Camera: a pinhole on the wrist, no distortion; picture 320 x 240 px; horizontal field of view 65.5 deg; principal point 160.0 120.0 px. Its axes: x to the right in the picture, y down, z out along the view. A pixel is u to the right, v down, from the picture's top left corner.
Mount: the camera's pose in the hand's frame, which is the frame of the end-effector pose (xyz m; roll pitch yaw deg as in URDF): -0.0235 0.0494 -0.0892 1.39 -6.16 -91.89
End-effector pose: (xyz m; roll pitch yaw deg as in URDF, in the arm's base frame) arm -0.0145 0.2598 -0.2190 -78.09 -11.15 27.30
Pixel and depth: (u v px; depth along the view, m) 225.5 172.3 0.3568
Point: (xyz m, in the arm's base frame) -0.1136 0.5122 -0.1475
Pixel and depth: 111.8 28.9 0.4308
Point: -0.3223 0.5028 -0.3655
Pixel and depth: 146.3 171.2 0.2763
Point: -0.0729 0.4551 -0.2650
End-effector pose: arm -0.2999 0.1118 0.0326 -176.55 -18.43 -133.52
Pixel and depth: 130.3 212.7 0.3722
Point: -0.5150 0.0487 -0.2049
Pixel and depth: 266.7 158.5 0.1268
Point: -0.3082 0.1115 -0.0114
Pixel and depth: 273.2 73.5 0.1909
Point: -0.2645 0.1175 -0.0906
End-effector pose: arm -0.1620 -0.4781 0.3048 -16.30 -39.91 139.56
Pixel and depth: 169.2 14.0 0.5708
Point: 0.0629 -0.9677 0.4541
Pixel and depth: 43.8 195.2 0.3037
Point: -0.3111 -0.7026 0.4471
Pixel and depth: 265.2 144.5 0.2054
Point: -0.1085 -0.5503 0.3933
